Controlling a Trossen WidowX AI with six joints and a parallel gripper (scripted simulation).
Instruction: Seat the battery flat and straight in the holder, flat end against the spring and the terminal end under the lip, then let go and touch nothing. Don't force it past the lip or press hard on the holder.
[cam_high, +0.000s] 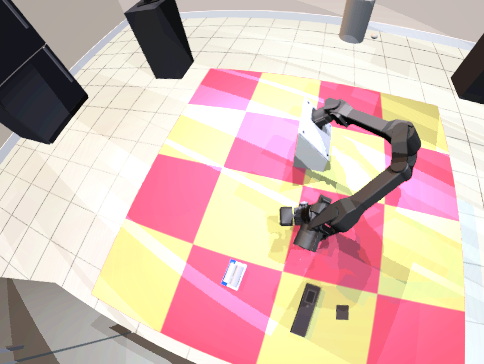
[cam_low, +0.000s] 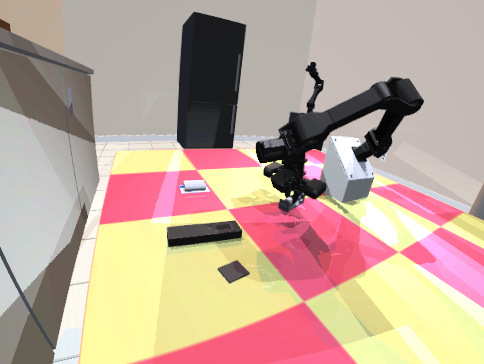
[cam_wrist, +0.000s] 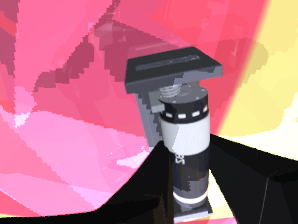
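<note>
Right now the battery is 1 cm above my gripper tip. The rest, counted from my gripper tip: remote control: 30 cm ahead, 7 cm to the left; then battery blister card: 25 cm ahead, 18 cm to the right.
</note>
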